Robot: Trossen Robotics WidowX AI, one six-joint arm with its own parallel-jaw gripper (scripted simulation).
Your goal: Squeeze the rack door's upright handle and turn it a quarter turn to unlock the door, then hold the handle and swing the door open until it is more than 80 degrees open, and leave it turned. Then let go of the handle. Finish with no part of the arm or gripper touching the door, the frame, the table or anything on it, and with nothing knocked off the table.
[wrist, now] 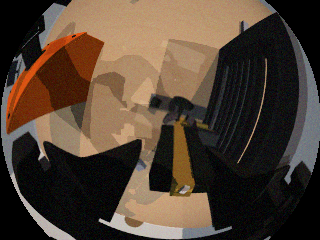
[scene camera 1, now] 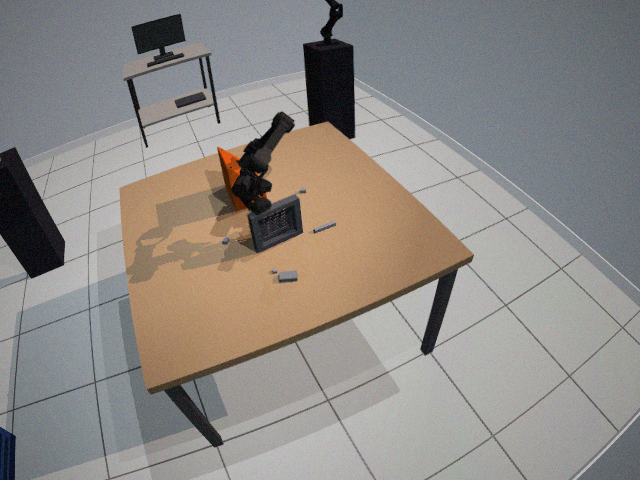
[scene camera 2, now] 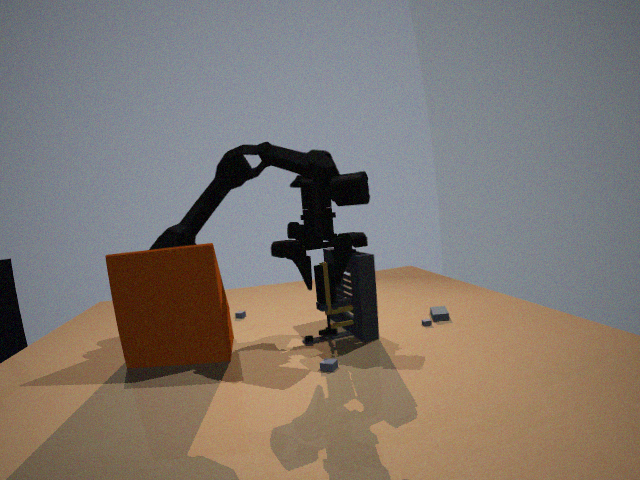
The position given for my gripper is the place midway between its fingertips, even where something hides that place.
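On scene camera 2 there's a dark grey rack (scene camera 2: 363, 263), and my gripper (scene camera 2: 324, 287) is there with it. The wrist view gives me both of them again, the gripper (wrist: 174, 148) and the rack (wrist: 285, 134).
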